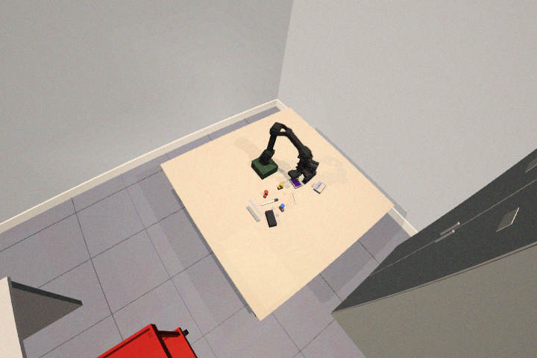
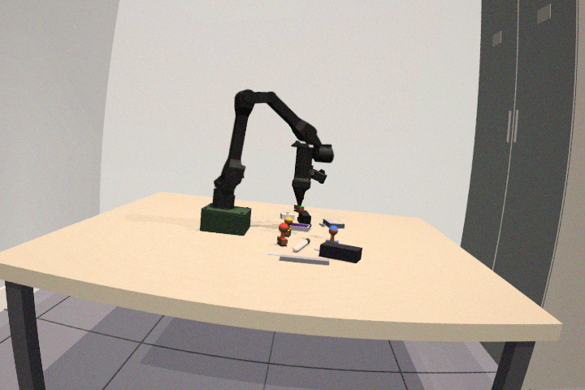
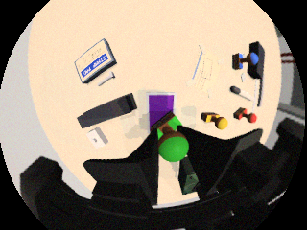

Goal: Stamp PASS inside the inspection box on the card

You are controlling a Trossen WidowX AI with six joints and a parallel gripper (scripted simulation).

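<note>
Now: the purple ink pad 80 mm below my gripper tip. Also, from my gripper tip: green-knobbed stamp right at my gripper tip; then pale card 100 mm ahead, 110 mm to the right, 90 mm below; then yellow-knobbed stamp 10 mm behind, 130 mm to the right, 70 mm below.
</note>
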